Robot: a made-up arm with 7 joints.
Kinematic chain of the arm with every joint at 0, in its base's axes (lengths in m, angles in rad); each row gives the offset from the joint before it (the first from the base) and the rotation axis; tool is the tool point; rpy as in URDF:
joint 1: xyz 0 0 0.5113 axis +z
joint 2: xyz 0 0 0 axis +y
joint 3: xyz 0 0 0.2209 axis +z
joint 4: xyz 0.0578 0 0 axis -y
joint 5: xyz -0.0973 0 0.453 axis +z
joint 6: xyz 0 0 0 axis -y
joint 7: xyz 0.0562 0 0 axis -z
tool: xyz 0 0 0 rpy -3.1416 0 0
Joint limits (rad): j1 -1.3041..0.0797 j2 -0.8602..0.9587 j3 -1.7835..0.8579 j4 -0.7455..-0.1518 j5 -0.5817..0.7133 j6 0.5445..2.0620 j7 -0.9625..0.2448
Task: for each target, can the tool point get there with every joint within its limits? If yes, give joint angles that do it. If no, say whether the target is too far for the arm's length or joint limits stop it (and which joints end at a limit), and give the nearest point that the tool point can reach.
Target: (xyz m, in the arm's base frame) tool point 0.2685 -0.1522 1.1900
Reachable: yes | joints -0.2689 0.3023 -0.7299 -0.3015 0.1196 1.6361 -0.7167
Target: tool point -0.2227 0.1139 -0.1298
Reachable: no: joint limits stop it (at a limit: joint 2, joint 3, joint 4, joint 5, joint 6) | nearest point -0.5552 0.2839 0.8373 | short by 1.037 m
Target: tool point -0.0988 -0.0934 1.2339
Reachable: yes | joints -0.1278 -0.5144 -0.3279 -0.6468 -0.4601 1.1918 -0.4929
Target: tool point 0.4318 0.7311 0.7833
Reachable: no: too far | nearest point 0.5420 0.3220 0.8263 | short by 0.426 m
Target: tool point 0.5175 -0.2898 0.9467
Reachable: yes | joints -0.3852 0.8018 -0.5775 -0.2712 -0.3905 1.1090 -0.5916
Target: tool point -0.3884 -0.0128 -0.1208
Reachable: no: joint limits stop it (at a limit: joint 2, joint 3, joint 4, joint 5, joint 6) | nearest point -0.6232 -0.0205 0.8373 | short by 0.986 m
